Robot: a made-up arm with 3 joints. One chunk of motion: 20 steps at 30 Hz.
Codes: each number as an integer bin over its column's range. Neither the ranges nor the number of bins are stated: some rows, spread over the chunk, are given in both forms.
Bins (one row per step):
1: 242 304 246
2: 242 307 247
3: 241 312 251
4: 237 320 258
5: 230 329 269
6: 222 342 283
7: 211 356 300
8: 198 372 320
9: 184 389 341
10: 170 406 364
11: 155 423 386
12: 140 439 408
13: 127 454 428
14: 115 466 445
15: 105 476 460
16: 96 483 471
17: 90 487 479
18: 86 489 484
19: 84 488 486
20: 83 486 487
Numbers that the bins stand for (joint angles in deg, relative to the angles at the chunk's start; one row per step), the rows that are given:
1: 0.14 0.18 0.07
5: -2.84 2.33 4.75
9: -14.27 7.50 19.40
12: -25.21 11.80 33.04
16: -36.14 15.59 45.86
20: -39.37 15.85 49.12
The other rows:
2: 0.14 0.43 0.27
3: -0.10 0.86 1.08
4: -1.10 1.55 2.51
6: -4.83 3.45 7.60
7: -7.56 4.65 11.06
8: -10.79 6.03 15.13
10: -17.75 8.96 24.08
11: -21.48 10.42 28.56
13: -28.44 13.09 37.11
14: -31.42 14.13 40.57
15: -33.90 14.99 43.62
17: -37.63 15.93 47.49
18: -38.63 16.11 48.50
19: -39.12 16.02 48.91

